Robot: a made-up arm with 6 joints.
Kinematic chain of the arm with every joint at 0, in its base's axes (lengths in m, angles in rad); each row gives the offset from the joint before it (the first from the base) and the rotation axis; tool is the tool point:
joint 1: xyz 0 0 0.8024 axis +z
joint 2: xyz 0.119 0 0 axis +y
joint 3: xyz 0 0 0.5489 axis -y
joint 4: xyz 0 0 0.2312 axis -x
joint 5: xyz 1.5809 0 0 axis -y
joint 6: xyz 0.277 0 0 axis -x
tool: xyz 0 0 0
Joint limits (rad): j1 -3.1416..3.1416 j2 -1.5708..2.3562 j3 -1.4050..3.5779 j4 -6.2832..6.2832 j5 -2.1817..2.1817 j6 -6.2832..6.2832
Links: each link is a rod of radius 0.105 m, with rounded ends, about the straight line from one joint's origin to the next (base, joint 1, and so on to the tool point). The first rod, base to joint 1, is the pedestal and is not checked.
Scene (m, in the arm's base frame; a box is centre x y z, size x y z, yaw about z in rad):
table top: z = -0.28
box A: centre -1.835 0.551 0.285 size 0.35 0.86 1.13 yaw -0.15
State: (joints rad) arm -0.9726 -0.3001 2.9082 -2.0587 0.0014 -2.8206
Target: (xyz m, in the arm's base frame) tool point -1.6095 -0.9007 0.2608
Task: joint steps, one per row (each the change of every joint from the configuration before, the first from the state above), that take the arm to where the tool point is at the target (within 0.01 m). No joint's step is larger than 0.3 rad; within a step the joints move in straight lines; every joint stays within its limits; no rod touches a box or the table.
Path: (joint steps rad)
1: 0.1059 0.2044 -0.1160 0.1376 0.0837 -0.2094
2: 0.1059 0.2044 -0.1160 0.1376 0.0837 -0.2093
3: 0.2501 -0.1647 0.0349 -0.0514 -0.0031 0.0837
4: 0.2501 -0.1647 0.0349 -0.0514 -0.0031 0.0838
5: 0.2501 -0.1646 0.0350 -0.0515 -0.0032 0.0837
6: 0.2502 -0.1647 0.0349 -0.0514 -0.0031 0.0838
7: 0.2501 -0.1647 0.0349 -0.0514 -0.0031 0.0837

